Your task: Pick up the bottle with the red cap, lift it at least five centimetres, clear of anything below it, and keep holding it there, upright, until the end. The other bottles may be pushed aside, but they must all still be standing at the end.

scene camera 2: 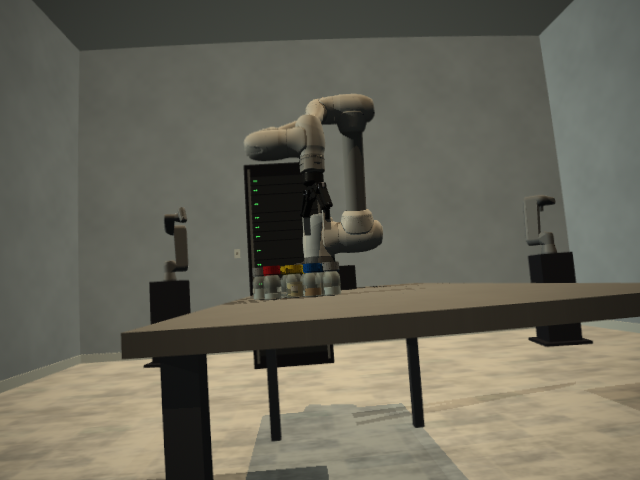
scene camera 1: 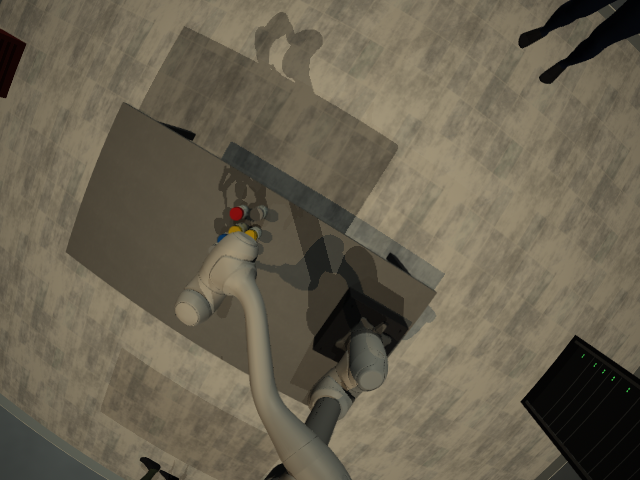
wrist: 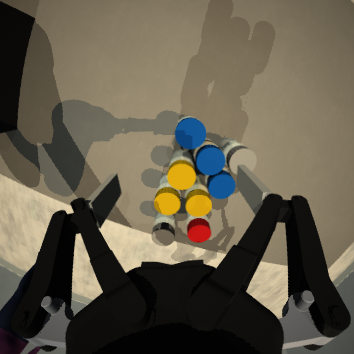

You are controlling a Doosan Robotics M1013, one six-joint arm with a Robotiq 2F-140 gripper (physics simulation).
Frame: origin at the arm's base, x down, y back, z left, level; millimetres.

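Seen in the pictures: gripper, fingertip midpoint: (scene camera 2: 316,232) (wrist: 176,179); arm's base, link origin: (scene camera 1: 363,341).
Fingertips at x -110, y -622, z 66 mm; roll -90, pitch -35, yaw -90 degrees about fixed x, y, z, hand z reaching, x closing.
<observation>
Offsets run from my fingertips to a thing's top centre. Level surfaces: height alone.
The red-capped bottle @(dx +113, dy -138, dz -137 mm) (scene camera 1: 236,213) (scene camera 2: 271,281) (wrist: 199,230) stands upright at one end of a tight group of bottles. In the wrist view a yellow-capped bottle @(dx +113, dy -94, dz -74 mm) (wrist: 198,203) stands right beside it and a grey-capped bottle @(dx +113, dy -72, dz -191 mm) (wrist: 163,233) stands to its left. Two more yellow-capped bottles @(dx +113, dy -29, dz -36 mm) (wrist: 181,175) @(dx +113, dy -35, dz -102 mm) (wrist: 167,201), blue-capped bottles @(dx +113, dy -1, dz +42 mm) (wrist: 190,133) @(dx +113, dy -60, dz +18 mm) (wrist: 210,160) @(dx +113, dy -109, dz -13 mm) (wrist: 221,185) and a light-capped bottle @(dx +113, dy -113, dz +49 mm) (wrist: 241,159) stand further up. My gripper (scene camera 2: 316,229) (wrist: 176,179) is open and empty, pointing down, well above the bottles. The arm hides it in scene camera 1.
The bottles stand on a brown table @(dx +218 mm) (scene camera 1: 155,206) (scene camera 2: 413,304), near one long edge. A black box-shaped base (scene camera 1: 330,325) is by the table's right end in scene camera 1. A dark rack (scene camera 1: 594,403) (scene camera 2: 273,206) stands on the floor beyond the table.
</observation>
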